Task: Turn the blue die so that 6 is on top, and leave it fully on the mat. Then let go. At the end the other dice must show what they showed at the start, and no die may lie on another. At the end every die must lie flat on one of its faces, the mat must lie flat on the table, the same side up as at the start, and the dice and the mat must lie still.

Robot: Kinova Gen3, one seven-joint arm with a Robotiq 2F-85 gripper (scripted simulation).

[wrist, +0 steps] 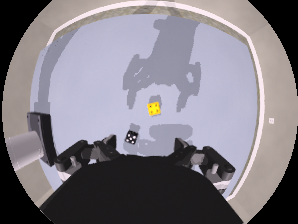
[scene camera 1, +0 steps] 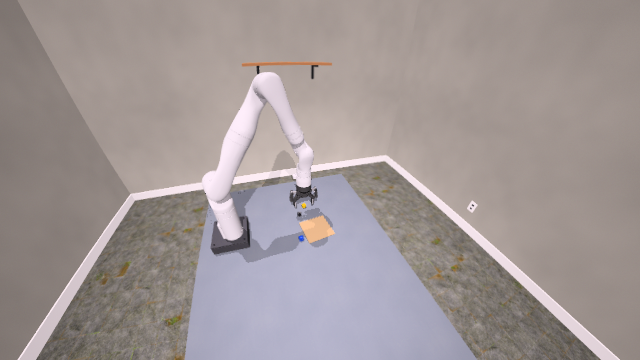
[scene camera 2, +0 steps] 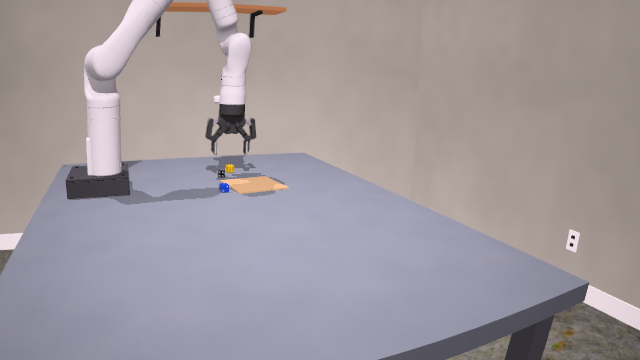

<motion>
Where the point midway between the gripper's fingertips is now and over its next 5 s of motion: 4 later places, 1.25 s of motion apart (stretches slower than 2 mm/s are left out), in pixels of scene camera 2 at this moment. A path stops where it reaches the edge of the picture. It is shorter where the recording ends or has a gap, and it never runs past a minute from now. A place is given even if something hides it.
My gripper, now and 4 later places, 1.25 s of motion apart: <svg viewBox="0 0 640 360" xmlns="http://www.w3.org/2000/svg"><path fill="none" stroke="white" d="M230 153L232 123L233 125L233 128L230 131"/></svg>
</motion>
